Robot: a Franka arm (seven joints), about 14 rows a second.
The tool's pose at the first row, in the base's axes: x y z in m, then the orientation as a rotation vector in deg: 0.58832 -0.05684 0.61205 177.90 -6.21 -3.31
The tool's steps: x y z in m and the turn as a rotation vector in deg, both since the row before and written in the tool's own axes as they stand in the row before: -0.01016 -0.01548 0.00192 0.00 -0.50 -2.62; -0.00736 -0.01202 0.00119 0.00 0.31 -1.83; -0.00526 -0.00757 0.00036 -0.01 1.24 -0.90; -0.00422 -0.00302 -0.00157 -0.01 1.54 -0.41; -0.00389 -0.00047 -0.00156 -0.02 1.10 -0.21; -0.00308 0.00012 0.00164 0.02 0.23 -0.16; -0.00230 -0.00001 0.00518 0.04 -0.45 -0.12; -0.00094 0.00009 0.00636 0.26 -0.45 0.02; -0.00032 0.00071 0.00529 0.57 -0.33 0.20
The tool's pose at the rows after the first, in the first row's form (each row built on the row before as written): 0.57919 -0.04076 0.60995 178.04 -2.16 -4.16; 0.57207 -0.02860 0.60870 178.10 0.69 -3.73; 0.56674 -0.02108 0.60832 178.13 2.12 -1.83; 0.56248 -0.01811 0.60988 178.14 2.80 0.55; 0.55857 -0.01771 0.61140 178.12 3.15 2.26; 0.55554 -0.01799 0.60969 178.13 3.41 2.61; 0.55340 -0.01823 0.60445 178.17 3.59 1.91; 0.55260 -0.01855 0.59808 178.43 3.56 1.20; 0.55238 -0.01941 0.59281 179.00 3.26 0.67
